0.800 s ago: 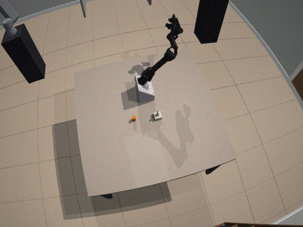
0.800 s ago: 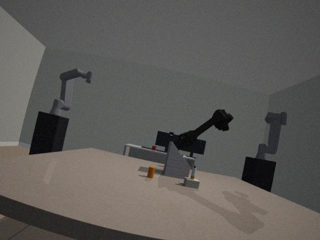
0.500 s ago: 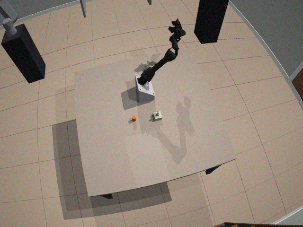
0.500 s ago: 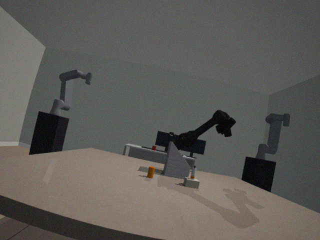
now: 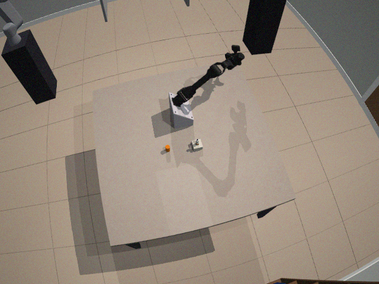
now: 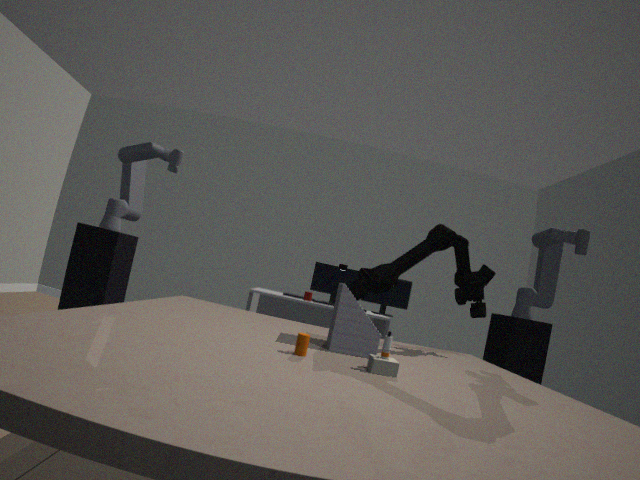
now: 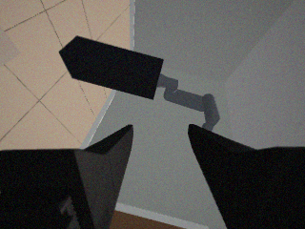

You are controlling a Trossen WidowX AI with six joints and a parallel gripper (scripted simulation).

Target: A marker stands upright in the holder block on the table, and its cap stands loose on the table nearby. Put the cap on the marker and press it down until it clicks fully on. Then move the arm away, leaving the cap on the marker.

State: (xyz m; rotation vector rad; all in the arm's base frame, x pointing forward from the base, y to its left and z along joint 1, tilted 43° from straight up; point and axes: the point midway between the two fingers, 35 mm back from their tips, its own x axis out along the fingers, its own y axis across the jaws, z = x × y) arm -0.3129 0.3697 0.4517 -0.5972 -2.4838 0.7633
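Now: the orange cap 720 mm to the right of my gripper tip, 600 mm ahead of it and 230 mm below it. Also, from my gripper tip: white holder block 620 mm ahead, 520 mm to the right, 240 mm below.
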